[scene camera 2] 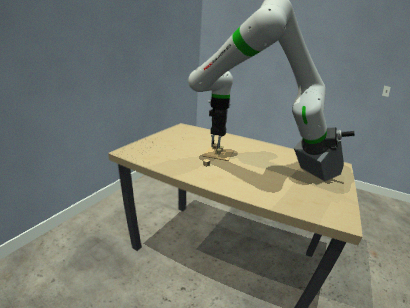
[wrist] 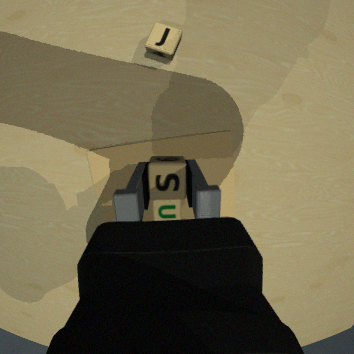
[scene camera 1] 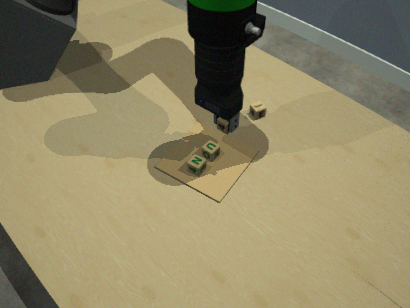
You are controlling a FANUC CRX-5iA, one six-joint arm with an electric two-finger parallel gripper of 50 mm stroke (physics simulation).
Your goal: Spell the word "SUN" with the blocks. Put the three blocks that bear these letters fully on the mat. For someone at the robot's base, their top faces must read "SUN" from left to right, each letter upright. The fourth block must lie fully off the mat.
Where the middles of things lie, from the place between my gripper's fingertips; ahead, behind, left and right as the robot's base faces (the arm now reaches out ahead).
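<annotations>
Thin wooden mat (scene camera 1: 220, 175): 1 cm ahead of my hand, 5 cm below it, 5 cm to the right of it.
</annotations>
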